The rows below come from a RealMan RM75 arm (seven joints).
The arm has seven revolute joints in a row. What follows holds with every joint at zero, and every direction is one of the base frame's. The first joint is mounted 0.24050 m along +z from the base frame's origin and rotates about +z. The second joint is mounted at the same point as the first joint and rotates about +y. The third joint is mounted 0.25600 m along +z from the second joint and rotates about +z. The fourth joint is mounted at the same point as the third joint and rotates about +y. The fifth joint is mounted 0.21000 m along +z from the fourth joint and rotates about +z. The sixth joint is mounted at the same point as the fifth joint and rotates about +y. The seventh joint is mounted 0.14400 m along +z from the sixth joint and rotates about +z. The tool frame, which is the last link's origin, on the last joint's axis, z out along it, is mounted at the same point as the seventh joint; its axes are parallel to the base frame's.
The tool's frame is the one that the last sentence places.
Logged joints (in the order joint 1, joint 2, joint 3, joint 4, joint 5, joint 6, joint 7), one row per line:
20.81 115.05 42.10 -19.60 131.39 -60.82 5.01
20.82 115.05 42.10 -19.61 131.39 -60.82 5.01
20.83 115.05 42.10 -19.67 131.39 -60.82 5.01
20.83 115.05 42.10 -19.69 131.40 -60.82 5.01
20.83 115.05 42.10 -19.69 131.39 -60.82 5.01
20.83 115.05 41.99 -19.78 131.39 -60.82 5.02
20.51 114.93 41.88 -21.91 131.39 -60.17 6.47
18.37 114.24 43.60 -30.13 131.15 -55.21 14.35
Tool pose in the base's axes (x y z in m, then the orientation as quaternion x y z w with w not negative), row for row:
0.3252 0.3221 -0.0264 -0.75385 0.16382 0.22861 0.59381
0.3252 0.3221 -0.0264 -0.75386 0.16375 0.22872 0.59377
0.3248 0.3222 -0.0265 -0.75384 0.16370 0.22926 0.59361
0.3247 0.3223 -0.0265 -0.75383 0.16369 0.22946 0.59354
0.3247 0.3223 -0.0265 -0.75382 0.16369 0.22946 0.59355
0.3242 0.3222 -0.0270 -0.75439 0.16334 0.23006 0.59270
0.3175 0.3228 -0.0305 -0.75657 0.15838 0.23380 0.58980
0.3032 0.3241 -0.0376 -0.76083 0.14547 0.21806 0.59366
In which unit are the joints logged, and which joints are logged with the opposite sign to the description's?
The joints are logged in degrees. Opposite sign: joint 4, joint 5, joint 7.
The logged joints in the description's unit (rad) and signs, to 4 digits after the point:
0.3632 2.0080 0.7348 0.3421 -2.2932 -1.0615 -0.0874
0.3634 2.0080 0.7348 0.3423 -2.2932 -1.0615 -0.0874
0.3636 2.0080 0.7348 0.3433 -2.2932 -1.0615 -0.0874
0.3636 2.0080 0.7348 0.3437 -2.2934 -1.0615 -0.0874
0.3636 2.0080 0.7348 0.3437 -2.2932 -1.0615 -0.0874
0.3636 2.0080 0.7329 0.3452 -2.2932 -1.0615 -0.0876
0.3580 2.0059 0.7309 0.3824 -2.2932 -1.0502 -0.1129
0.3206 1.9939 0.7610 0.5259 -2.2890 -0.9636 -0.2505

